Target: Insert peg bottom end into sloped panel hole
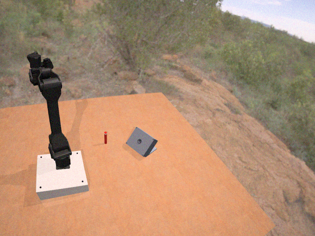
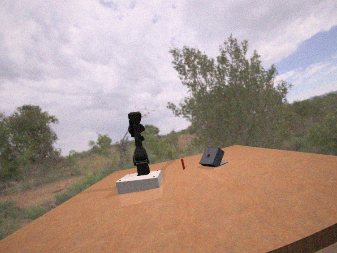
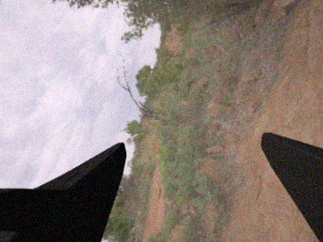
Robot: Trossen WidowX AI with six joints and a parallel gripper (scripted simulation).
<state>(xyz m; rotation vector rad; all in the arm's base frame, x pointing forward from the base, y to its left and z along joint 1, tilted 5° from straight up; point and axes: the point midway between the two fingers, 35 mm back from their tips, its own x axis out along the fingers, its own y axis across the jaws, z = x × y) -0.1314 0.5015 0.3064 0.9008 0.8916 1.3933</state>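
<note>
Now: gripper tip 350 mm short of the round red peg, 400 mm to the left of it and 280 mm above it. Round my gripper tip: grey sloped panel: 540 mm ahead, 480 mm to the right, 290 mm below.
</note>
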